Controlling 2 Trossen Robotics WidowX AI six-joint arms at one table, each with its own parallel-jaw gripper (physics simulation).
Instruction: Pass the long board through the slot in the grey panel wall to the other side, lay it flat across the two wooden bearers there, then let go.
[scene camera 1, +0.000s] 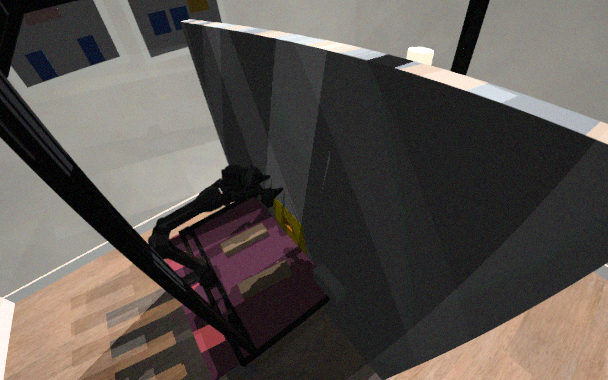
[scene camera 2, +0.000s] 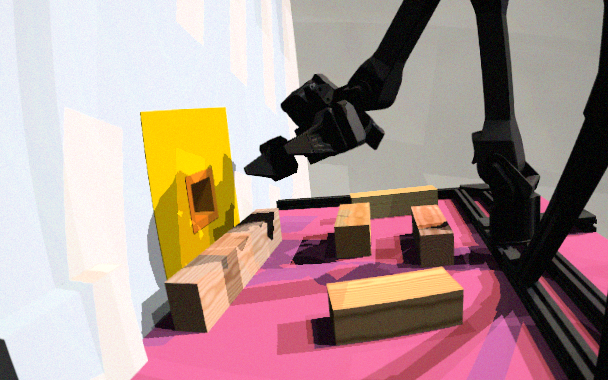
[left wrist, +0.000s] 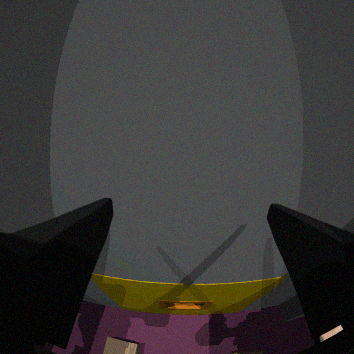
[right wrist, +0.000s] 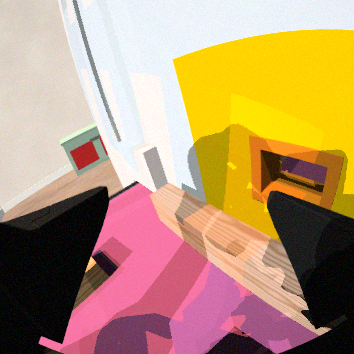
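Seen in the pictures: left gripper, fingertip midpoint: (scene camera 1: 276, 182) (left wrist: 194, 210); right gripper, fingertip midpoint: (scene camera 2: 263, 161) (right wrist: 191, 197); left arm's base at its link origin: (scene camera 1: 209, 281); right arm's base at its link origin: (scene camera 2: 516, 237).
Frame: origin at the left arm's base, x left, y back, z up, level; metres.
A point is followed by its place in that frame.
The long board (scene camera 2: 229, 265) @[x -0.117, y -0.550, z 0.025 m] (right wrist: 222, 231) @[x -0.069, y -0.535, z 0.038 m] lies on the pink top along the foot of the panel wall (scene camera 1: 425, 175) @[x -0.535, y -0.432, z 0.742 m] (scene camera 2: 100, 60) @[x -0.220, y -0.482, z 0.269 m] (left wrist: 175, 125) @[x 0.004, y -0.432, z 0.401 m], below the orange-framed slot (scene camera 2: 191, 212) @[x -0.063, y -0.484, z 0.079 m] (right wrist: 256, 167) @[x -0.059, y -0.485, z 0.093 m] in its yellow plate. My right gripper (scene camera 2: 266, 159) @[x -0.036, y -0.584, z 0.134 m] (right wrist: 191, 197) @[x -0.036, y -0.584, z 0.134 m] is open and empty, above the board's far end, to the right of the slot in scene camera 2. On the other side, two wooden bearers (scene camera 1: 245, 239) @[x 0.088, y -0.239, z 0.019 m] (scene camera 1: 264, 280) @[x -0.156, y -0.205, z 0.019 m] lie side by side, apart. My left gripper (scene camera 1: 275, 183) @[x -0.008, y -0.424, z 0.358 m] (left wrist: 194, 210) @[x -0.008, y -0.424, z 0.358 m] is open and empty, close to the wall above the yellow plate.
In scene camera 2, two short blocks (scene camera 2: 352, 232) @[x 0.023, y -0.682, z 0.018 m] (scene camera 2: 433, 237) @[x -0.036, y -0.792, z 0.021 m], a longer block (scene camera 2: 395, 307) @[x -0.212, y -0.741, z 0.012 m] in front and another block (scene camera 2: 400, 200) @[x 0.243, y -0.755, z 0.011 m] at the back stand on the pink top. A black frame rail (scene camera 2: 314, 202) @[x 0.366, y -0.567, z -0.008 m] edges it. The yellow plate (scene camera 1: 281, 212) @[x 0.024, y -0.432, z 0.137 m] (left wrist: 137, 295) @[x 0.054, y -0.432, z 0.140 m] also shows on the left arm's side.
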